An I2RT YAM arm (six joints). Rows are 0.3 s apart.
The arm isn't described. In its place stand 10 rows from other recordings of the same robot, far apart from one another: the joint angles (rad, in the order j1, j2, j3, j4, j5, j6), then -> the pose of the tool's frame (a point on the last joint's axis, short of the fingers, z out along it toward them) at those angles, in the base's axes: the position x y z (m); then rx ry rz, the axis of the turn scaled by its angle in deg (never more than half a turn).
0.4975 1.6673 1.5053 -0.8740 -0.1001 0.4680 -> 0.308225 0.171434 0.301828 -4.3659 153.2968 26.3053
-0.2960 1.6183 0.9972 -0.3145 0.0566 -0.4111 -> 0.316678 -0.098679 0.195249 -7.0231 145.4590 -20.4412
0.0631 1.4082 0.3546 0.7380 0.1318 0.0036 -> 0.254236 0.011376 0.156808 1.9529 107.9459 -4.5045
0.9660 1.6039 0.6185 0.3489 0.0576 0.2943 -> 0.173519 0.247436 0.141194 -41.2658 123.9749 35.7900
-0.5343 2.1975 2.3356 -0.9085 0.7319 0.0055 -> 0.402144 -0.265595 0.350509 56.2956 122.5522 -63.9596
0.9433 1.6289 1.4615 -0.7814 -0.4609 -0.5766 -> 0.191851 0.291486 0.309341 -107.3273 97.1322 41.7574
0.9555 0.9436 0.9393 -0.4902 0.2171 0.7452 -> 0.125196 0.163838 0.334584 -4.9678 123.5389 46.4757
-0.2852 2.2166 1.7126 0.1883 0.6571 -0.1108 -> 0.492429 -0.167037 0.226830 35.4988 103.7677 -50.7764
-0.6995 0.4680 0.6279 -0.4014 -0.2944 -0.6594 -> 0.099725 -0.070411 0.304990 -10.1613 105.9495 -39.8613
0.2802 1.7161 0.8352 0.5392 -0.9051 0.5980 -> 0.329446 0.123940 0.191772 -20.0049 115.4104 81.9959
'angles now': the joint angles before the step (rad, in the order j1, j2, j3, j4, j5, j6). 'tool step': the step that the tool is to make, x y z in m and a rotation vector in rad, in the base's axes. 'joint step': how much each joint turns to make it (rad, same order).
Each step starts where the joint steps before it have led.
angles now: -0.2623 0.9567 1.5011 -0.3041 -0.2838 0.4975
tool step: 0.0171 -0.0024 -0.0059 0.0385 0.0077 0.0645
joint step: 0.0020 0.0347 -0.0238 0.0568 -0.0524 0.0515
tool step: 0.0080 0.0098 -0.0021 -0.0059 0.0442 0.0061
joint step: 0.0793 0.0213 0.0221 -0.0521 0.0683 -0.0320
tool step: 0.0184 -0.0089 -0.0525 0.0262 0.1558 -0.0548
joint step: -0.0223 -0.0283 -0.1840 -0.0042 0.0319 -0.0077
